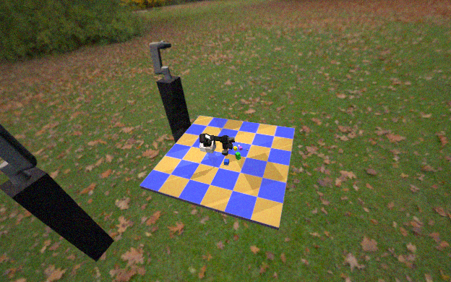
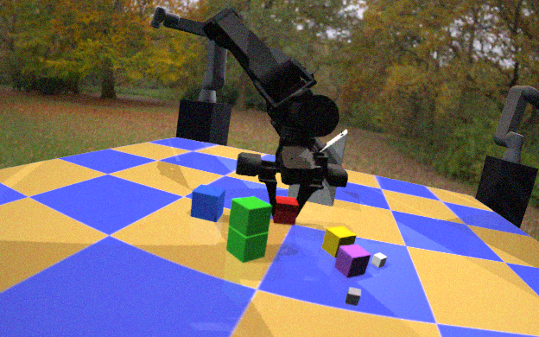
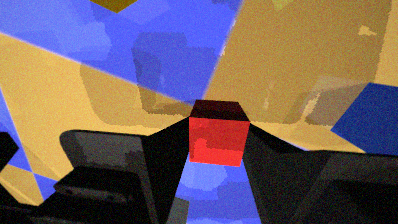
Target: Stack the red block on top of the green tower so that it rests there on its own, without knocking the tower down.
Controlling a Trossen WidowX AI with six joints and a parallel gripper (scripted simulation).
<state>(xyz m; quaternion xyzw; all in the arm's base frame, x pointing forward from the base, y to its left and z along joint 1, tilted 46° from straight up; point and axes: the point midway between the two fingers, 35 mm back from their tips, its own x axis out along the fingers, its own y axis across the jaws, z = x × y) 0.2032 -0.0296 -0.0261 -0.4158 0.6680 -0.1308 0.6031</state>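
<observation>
My gripper tip is now 70 mm short of the yellow block, 110 mm to the right of it and 10 mm below it. The rest, counted from my gripper tip: purple block 120 mm ahead, 130 mm to the left, 10 mm above; then red block 10 mm above; then blue block 60 mm ahead, 120 mm to the right, 10 mm above.
</observation>
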